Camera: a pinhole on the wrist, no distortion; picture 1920 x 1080 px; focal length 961.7 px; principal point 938.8 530.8 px. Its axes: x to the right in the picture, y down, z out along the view. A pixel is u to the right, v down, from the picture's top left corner.
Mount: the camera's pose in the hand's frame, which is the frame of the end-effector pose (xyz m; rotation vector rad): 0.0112 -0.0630 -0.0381 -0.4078 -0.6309 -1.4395
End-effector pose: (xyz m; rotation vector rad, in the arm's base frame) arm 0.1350 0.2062 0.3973 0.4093 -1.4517 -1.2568
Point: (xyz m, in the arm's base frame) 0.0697 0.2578 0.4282
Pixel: 1013.2 573.9
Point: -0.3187 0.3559 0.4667
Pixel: 1709.3 791.4
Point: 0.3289 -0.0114 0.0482
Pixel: behind the camera
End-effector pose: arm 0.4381 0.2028 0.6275 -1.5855 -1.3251 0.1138
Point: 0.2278 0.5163 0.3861
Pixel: 1349.6 736.7
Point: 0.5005 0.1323 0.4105
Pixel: 232.6 37.3
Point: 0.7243 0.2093 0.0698
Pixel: 141.2 373.3
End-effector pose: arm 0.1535 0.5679 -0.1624 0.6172 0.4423 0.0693
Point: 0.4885 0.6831 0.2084
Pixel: 817.3 1010.4
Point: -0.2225 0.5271 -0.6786
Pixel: behind the camera
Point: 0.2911 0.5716 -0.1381
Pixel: outside the picture
